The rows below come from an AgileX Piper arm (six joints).
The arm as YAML. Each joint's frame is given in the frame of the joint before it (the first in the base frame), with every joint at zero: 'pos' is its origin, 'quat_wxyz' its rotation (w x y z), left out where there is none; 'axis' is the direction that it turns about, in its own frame. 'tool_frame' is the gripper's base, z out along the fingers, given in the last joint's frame.
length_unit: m
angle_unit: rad
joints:
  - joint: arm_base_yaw
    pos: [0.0, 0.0, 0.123]
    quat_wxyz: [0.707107, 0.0, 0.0, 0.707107]
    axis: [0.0, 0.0, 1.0]
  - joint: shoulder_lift
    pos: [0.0, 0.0, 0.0]
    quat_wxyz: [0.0, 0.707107, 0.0, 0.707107]
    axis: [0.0, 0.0, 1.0]
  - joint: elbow
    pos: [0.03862, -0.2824, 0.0]
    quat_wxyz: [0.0, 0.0, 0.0, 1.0]
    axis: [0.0, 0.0, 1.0]
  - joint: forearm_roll
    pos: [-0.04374, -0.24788, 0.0]
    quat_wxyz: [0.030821, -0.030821, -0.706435, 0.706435]
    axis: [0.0, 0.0, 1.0]
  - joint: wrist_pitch
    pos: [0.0, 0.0, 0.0]
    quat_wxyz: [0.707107, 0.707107, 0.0, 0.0]
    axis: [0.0, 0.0, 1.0]
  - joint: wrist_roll
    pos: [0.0, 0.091, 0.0]
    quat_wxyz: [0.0, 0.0, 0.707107, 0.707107]
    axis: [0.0, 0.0, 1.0]
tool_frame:
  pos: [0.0, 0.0, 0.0]
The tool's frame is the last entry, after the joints.
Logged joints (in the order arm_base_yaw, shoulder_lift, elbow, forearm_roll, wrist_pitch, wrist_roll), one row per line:
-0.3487 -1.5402 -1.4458 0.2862 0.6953 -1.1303
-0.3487 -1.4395 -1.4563 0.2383 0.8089 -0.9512
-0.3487 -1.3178 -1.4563 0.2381 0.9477 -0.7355
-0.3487 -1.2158 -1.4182 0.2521 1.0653 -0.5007
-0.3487 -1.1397 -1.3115 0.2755 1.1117 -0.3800
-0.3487 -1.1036 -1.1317 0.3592 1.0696 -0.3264
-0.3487 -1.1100 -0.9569 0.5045 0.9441 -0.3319
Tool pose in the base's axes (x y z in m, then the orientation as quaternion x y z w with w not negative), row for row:
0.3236 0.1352 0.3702 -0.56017 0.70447 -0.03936 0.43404
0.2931 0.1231 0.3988 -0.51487 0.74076 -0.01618 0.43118
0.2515 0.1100 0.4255 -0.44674 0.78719 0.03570 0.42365
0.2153 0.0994 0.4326 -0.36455 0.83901 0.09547 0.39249
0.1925 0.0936 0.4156 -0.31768 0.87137 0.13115 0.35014
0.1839 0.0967 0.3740 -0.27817 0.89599 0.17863 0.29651
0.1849 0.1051 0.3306 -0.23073 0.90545 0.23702 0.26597
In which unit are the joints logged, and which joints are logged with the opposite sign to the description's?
The joints are logged in radians. Opposite sign: arm_base_yaw, shoulder_lift.
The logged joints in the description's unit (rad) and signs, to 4 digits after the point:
0.3487 1.5402 -1.4458 0.2862 0.6953 -1.1303
0.3487 1.4395 -1.4563 0.2383 0.8089 -0.9512
0.3487 1.3178 -1.4563 0.2381 0.9477 -0.7355
0.3487 1.2158 -1.4182 0.2521 1.0653 -0.5007
0.3487 1.1397 -1.3115 0.2755 1.1117 -0.3800
0.3487 1.1036 -1.1317 0.3592 1.0696 -0.3264
0.3487 1.1100 -0.9569 0.5045 0.9441 -0.3319

